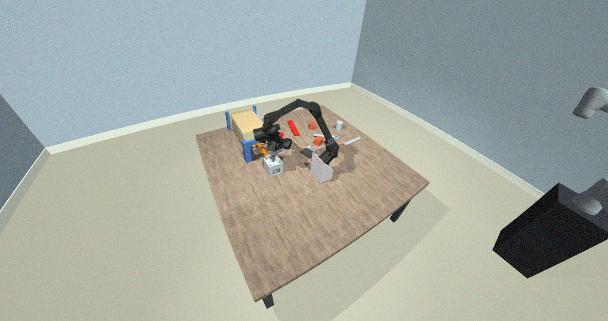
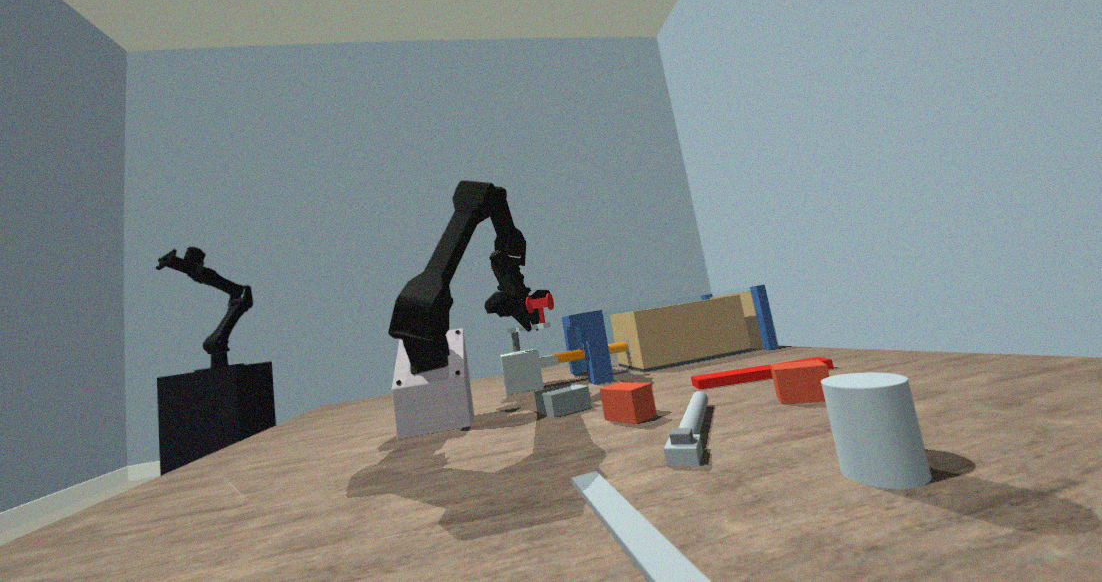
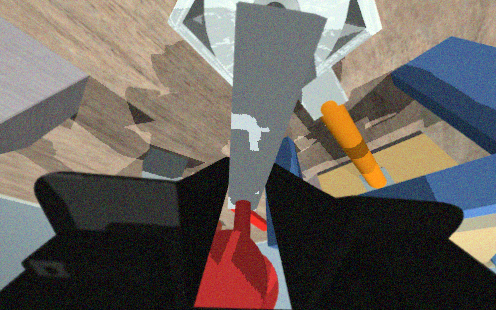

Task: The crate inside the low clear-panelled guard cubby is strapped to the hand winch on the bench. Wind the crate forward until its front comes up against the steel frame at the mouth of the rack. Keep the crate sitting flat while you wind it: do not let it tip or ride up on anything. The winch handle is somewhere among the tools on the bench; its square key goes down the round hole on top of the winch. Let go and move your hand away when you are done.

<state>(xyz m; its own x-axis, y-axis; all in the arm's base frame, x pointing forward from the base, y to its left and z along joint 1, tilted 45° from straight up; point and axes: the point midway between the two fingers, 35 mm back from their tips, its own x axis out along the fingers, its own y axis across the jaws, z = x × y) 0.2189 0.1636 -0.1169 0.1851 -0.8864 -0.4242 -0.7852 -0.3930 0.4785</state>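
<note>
The red knob is 50 mm above my gripper tip, 20 mm to the right of it and 20 mm ahead of it. Round my gripper tip: blue steel frame (120 mm ahead, 60 mm to the left, 30 mm below); then winch handle (20 mm above); then grey winch (110 mm below, 50 mm to the left, 50 mm behind).
</note>
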